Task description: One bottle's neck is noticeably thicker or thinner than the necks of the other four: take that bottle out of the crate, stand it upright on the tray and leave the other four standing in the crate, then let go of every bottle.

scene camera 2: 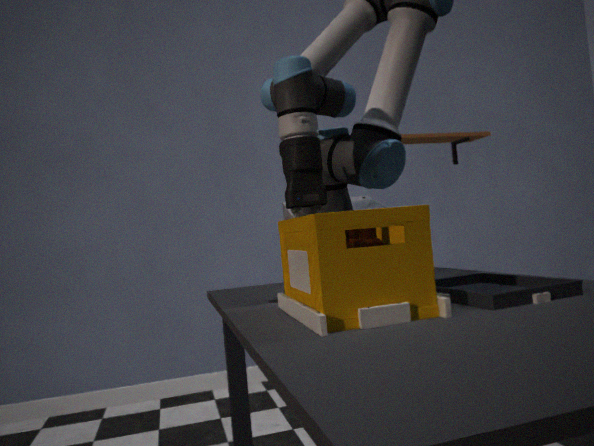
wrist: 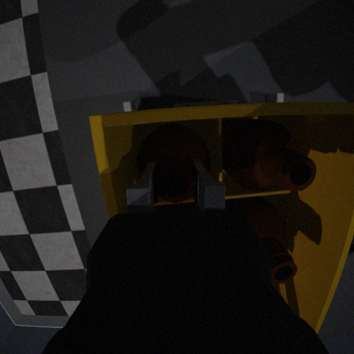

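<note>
A yellow crate point(scene camera 2: 377, 277) point(wrist: 280, 108) stands on the table. In the wrist view my gripper point(wrist: 174, 173) reaches into its upper left compartment and is shut on the neck of a dark brown bottle point(wrist: 172, 142). In the scene view the gripper's fingers are hidden behind the crate wall. A second brown bottle point(wrist: 267, 167) stands in the compartment to the right. A third bottle point(wrist: 283, 270) shows below it, partly hidden by the gripper body. Other bottles are hidden. The dark tray point(scene camera 2: 515, 299) lies on the table to the right of the crate.
White blocks point(scene camera 2: 384, 315) point(scene camera 2: 302, 314) border the crate's base on the table point(scene camera 2: 400, 370). A small white block point(scene camera 2: 541, 298) sits at the tray's front edge. An orange-brown shelf point(scene camera 2: 445, 137) is on the wall behind. The crate's walls and thin dividers surround the gripped bottle.
</note>
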